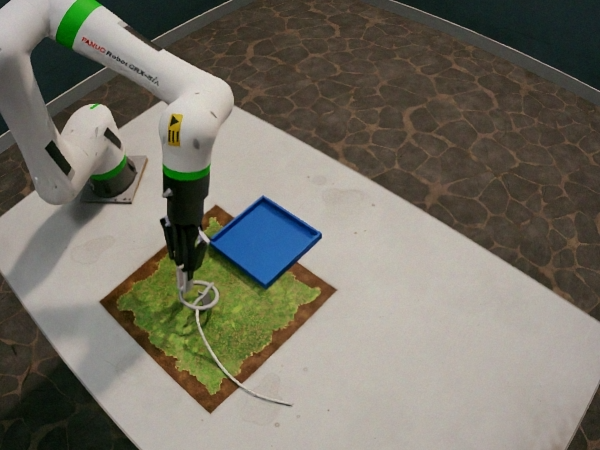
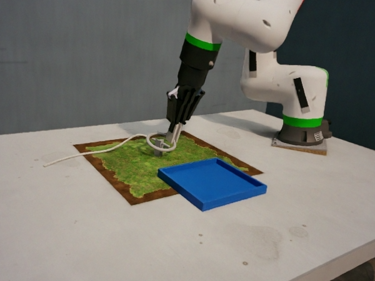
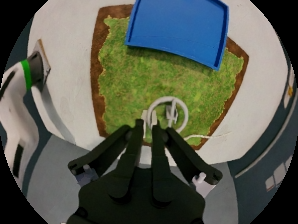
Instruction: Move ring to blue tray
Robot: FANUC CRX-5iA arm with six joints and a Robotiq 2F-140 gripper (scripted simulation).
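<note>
Right now my hand is 40 mm short of the blue tray, 220 mm to the right of it and 60 mm above it. From my hand the other things lie so: square green grass mat (40 mm ahead, 20 mm to the left, 80 mm below); then grey stake (50 mm ahead, 40 mm below).
</note>
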